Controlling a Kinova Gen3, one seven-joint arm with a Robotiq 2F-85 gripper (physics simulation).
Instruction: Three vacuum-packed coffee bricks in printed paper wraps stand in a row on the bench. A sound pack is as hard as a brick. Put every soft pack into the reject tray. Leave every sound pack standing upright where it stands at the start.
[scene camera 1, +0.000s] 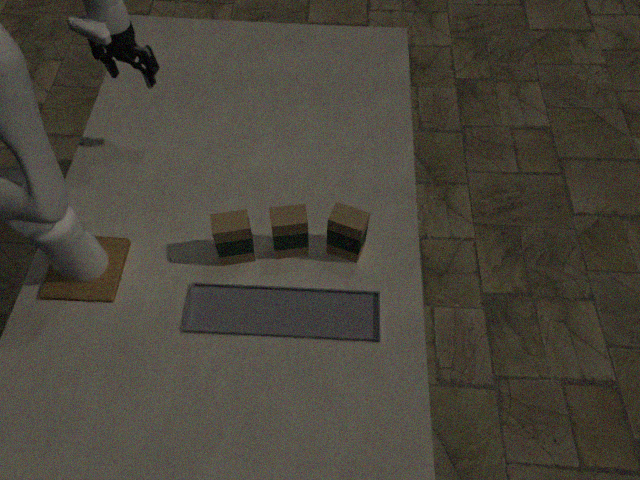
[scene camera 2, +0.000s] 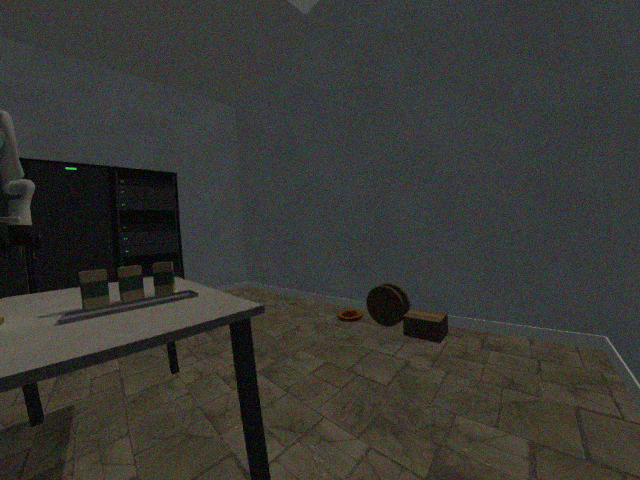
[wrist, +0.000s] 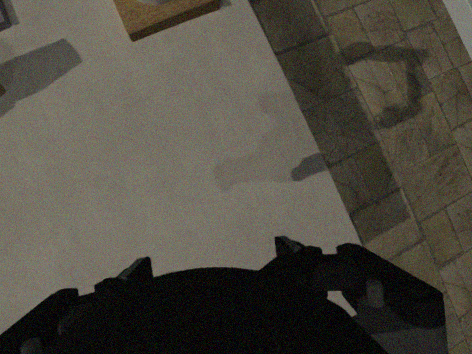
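Observation:
Gripper (scene camera 1: 133, 80) visible, also in the wrist view (wrist: 215, 261).

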